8 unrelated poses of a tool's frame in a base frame.
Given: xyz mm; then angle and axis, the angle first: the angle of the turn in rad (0 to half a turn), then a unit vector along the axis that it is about.
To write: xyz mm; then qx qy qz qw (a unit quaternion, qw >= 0). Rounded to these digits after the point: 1 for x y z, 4 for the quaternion.
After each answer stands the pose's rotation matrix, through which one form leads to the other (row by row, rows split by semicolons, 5 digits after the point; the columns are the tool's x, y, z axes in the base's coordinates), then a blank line. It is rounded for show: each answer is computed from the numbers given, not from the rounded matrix.
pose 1, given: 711.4 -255.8 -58.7 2.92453 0.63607 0.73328 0.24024
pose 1, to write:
711.4 -255.8 -58.7 0.6323 0.7290 0.2388 0.1083
-0.17686 0.87015 0.45995; 0.97363 0.08625 0.21121; 0.14411 0.48518 -0.86246

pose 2, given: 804.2 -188.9 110.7 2.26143 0.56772 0.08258 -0.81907
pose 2, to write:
804.2 -188.9 110.7 0.5136 0.0747 -0.7410 0.4260
-0.10940 0.70812 -0.69756; -0.55463 -0.62586 -0.54835; -0.82488 0.32690 0.46121

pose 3, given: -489.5 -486.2 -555.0 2.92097 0.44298 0.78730 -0.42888
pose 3, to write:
-489.5 -486.2 -555.0 0.4403 0.7825 -0.4263 0.1101
-0.58806 0.78291 -0.20307; 0.59520 0.24888 -0.76406; -0.54765 -0.57018 -0.61235

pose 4, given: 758.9 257.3 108.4 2.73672 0.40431 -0.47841 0.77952
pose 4, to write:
758.9 257.3 108.4 0.3961 -0.4686 0.7636 0.2011
-0.60543 -0.67827 0.41641; -0.06416 -0.47990 -0.87497; 0.79331 -0.55646 0.24703

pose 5, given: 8.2 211.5 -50.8 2.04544 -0.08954 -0.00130 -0.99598
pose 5, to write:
8.2 211.5 -50.8 -0.0764 -0.0011 -0.8501 0.5210
-0.44534 0.88605 0.12878; -0.88571 -0.45702 0.08153; 0.13109 -0.07776 0.98832

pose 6, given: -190.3 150.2 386.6 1.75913 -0.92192 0.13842 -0.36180
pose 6, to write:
-190.3 150.2 386.6 -0.7103 0.1066 -0.2788 0.6375
0.82185 0.20390 0.53197; -0.50691 -0.16447 0.84616; 0.26003 -0.96508 -0.03182

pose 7, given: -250.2 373.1 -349.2 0.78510 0.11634 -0.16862 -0.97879
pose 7, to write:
-250.2 373.1 -349.2 0.0445 -0.0645 -0.3744 0.9239
0.71128 0.68616 -0.15253; -0.69765 0.71564 -0.03393; 0.08587 0.13055 0.98772

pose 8, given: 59.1 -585.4 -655.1 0.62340 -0.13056 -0.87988 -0.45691
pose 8, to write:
59.1 -585.4 -655.1 -0.0400 -0.2698 -0.1401 0.9518
0.81510 0.28835 -0.50245; -0.24513 0.95752 0.15184; 0.52489 -0.00060 0.85117

